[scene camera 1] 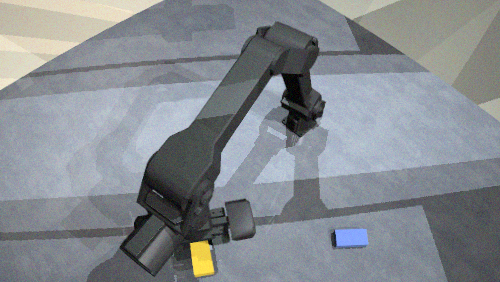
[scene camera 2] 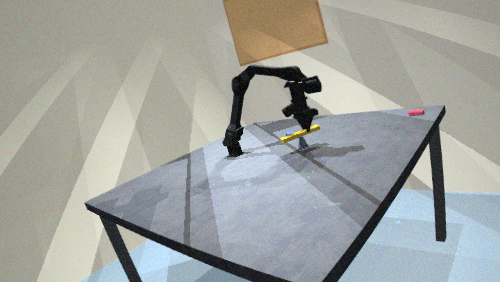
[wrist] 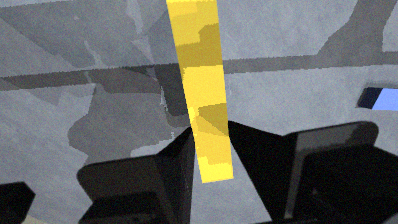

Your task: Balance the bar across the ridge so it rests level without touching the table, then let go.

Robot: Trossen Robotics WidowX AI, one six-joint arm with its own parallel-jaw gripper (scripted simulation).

Note:
My gripper [scene camera 1: 199, 243] holds a yellow bar.
My gripper is seen too in the wrist view [wrist: 209, 128].

